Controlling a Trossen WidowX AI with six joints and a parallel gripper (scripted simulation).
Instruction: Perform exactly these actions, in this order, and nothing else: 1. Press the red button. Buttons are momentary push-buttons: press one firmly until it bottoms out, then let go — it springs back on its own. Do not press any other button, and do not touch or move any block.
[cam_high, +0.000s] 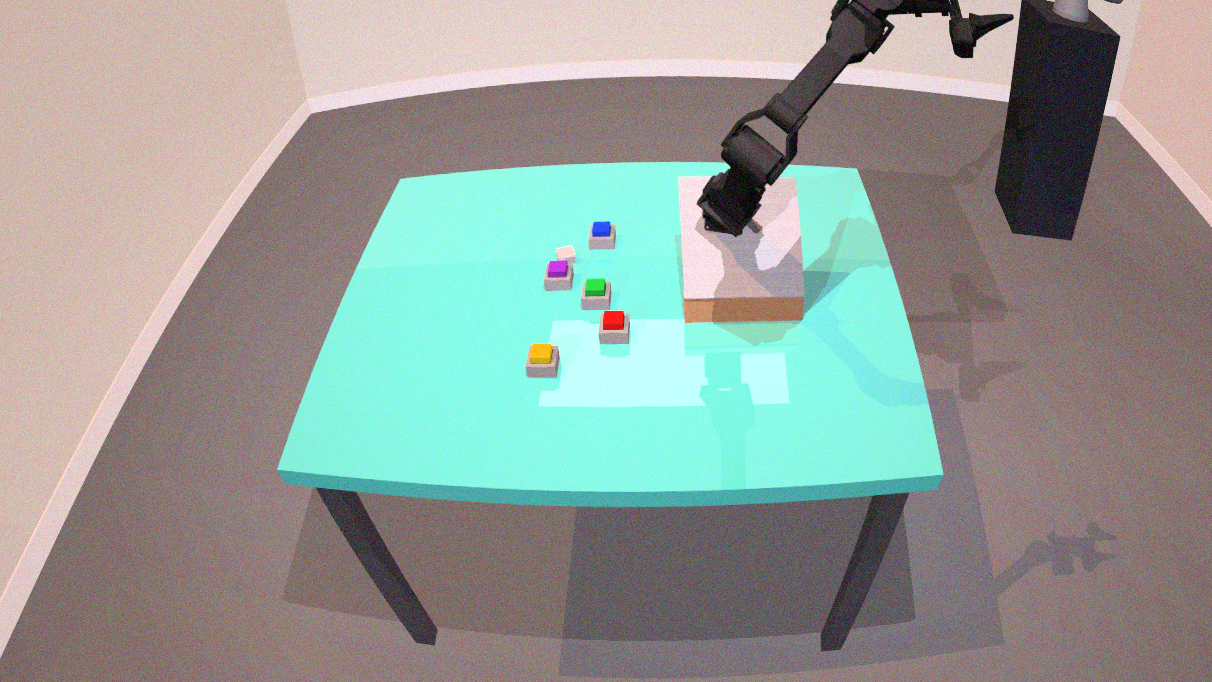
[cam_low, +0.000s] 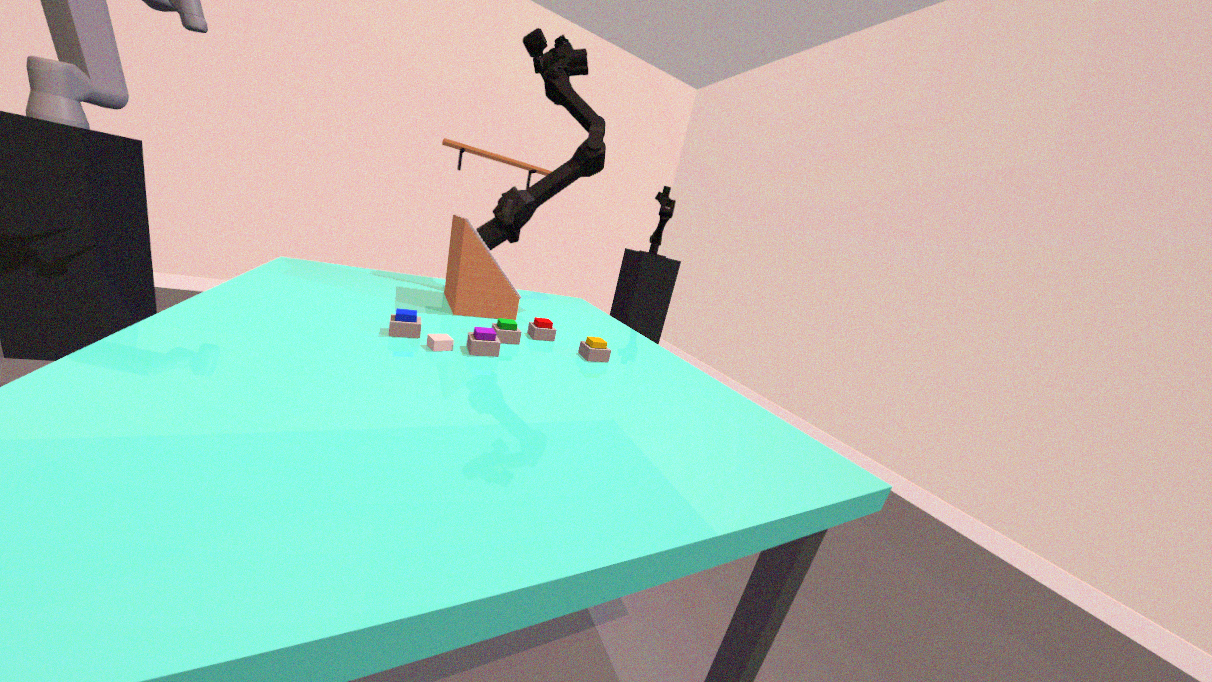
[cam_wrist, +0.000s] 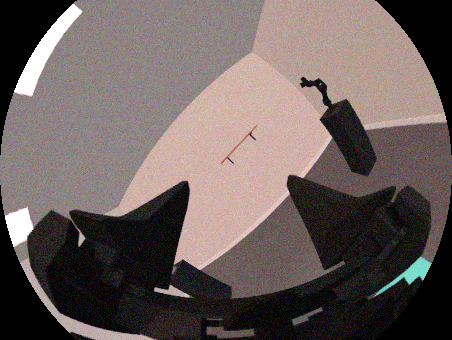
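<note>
Right now the red button is 600 mm ahead of my gripper tip, 20 mm to the right of it and 670 mm below it. The rest, counted from my gripper tip: yellow button 710 mm ahead, 70 mm to the left, 670 mm below; then green button 650 mm ahead, 100 mm to the right, 670 mm below; then blue button 660 mm ahead, 280 mm to the right, 670 mm below.
</note>
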